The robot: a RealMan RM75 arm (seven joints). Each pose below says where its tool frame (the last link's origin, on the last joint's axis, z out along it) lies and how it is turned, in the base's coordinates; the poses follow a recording.
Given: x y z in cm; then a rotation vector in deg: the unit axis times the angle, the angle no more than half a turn.
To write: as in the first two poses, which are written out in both.
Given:
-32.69 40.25 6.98 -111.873 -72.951 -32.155
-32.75 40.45 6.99 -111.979 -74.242 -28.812
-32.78 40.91 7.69 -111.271 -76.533 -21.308
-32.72 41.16 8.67 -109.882 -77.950 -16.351
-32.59 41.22 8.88 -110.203 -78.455 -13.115
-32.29 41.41 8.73 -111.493 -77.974 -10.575
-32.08 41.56 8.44 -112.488 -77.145 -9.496
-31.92 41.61 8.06 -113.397 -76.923 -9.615
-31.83 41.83 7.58 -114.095 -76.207 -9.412
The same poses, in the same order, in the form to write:
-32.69 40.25 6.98 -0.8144 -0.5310 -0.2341 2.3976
-32.75 40.45 6.99 -0.8149 -0.5403 -0.2097 2.3982
-32.78 40.91 7.69 -0.8139 -0.5598 -0.1559 2.3862
-32.72 41.16 8.67 -0.8097 -0.5744 -0.1205 2.3686
-32.59 41.22 8.88 -0.8108 -0.5773 -0.0965 2.3721
-32.29 41.41 8.73 -0.8170 -0.5714 -0.0775 2.3817
-32.08 41.56 8.44 -0.8227 -0.5642 -0.0695 2.3864
-31.92 41.61 8.06 -0.8255 -0.5600 -0.0700 2.3974
-31.83 41.83 7.58 -0.8296 -0.5541 -0.0684 2.4003

